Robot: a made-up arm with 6 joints.
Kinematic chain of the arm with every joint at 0, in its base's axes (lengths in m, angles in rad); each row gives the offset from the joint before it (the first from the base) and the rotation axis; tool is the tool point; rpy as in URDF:
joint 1: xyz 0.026 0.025 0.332 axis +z
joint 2: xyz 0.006 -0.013 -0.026 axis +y
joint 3: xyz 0.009 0 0.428 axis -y
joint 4: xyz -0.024 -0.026 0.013 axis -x
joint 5: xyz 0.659 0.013 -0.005 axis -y
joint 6: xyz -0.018 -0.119 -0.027 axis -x
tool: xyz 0.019 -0.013 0.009 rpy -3.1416 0 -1.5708
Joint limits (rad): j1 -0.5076..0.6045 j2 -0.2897..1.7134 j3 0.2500..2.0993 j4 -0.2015..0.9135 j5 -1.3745..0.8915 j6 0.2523..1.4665
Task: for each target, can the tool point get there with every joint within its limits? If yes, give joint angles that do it. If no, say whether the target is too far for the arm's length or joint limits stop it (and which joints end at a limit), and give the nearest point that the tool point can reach.
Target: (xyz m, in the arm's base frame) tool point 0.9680 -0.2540 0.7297
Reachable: yes | joints -0.1416 1.2428 1.7222 0.0624 -0.4644 1.1236
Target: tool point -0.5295 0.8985 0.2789
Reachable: no: joint limits stop it (at a limit: joint 1, joint 2, joint 3, joint 4, joint 5, joint 6) | nearest point -0.5803 0.2282 1.0701 | short by 1.038 m
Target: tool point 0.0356 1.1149 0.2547
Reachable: no: joint limits stop it (at a limit: joint 1, joint 3, joint 4, joint 5, joint 6) | nearest point 0.8205 0.4451 0.2328 | short by 1.032 m
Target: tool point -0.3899 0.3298 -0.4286
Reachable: no: joint limits stop it (at a limit: joint 1, joint 2, joint 3, joint 4, joint 6) | nearest point 0.4893 0.1849 -0.3971 | short by 0.892 m
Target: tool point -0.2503 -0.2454 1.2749
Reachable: yes | joints 0.3850 -0.0915 1.9585 0.4508 -0.1188 0.6091
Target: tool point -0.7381 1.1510 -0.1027
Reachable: no: too far | nearest point -0.5803 0.2282 1.0701 | short by 1.501 m
